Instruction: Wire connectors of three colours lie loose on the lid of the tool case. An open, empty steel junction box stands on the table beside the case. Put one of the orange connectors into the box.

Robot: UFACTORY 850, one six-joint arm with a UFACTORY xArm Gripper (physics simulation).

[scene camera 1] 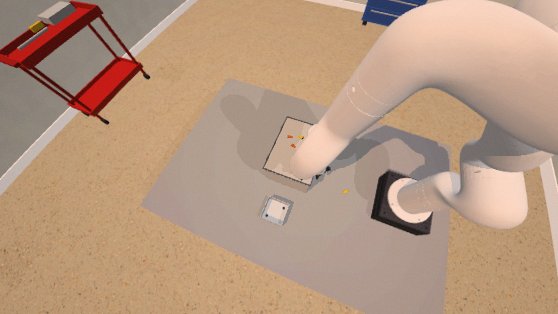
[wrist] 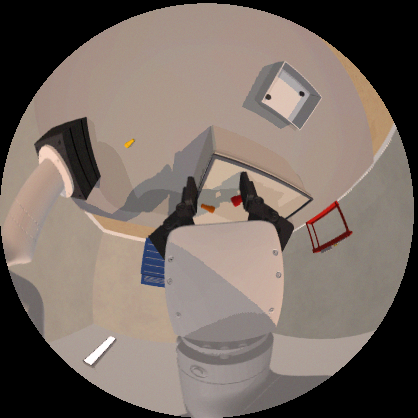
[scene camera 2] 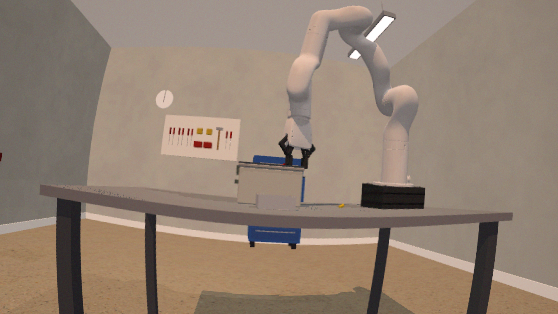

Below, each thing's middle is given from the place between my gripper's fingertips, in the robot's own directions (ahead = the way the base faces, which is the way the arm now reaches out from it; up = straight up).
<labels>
The tool case (scene camera 2: 254,178) lies 110 mm ahead of my hand, 90 mm to the right of it and 60 mm below it. The rest, counted from my hand: steel junction box (wrist: 284,90) (50 mm ahead, 190 mm to the left, 110 mm below).
</labels>
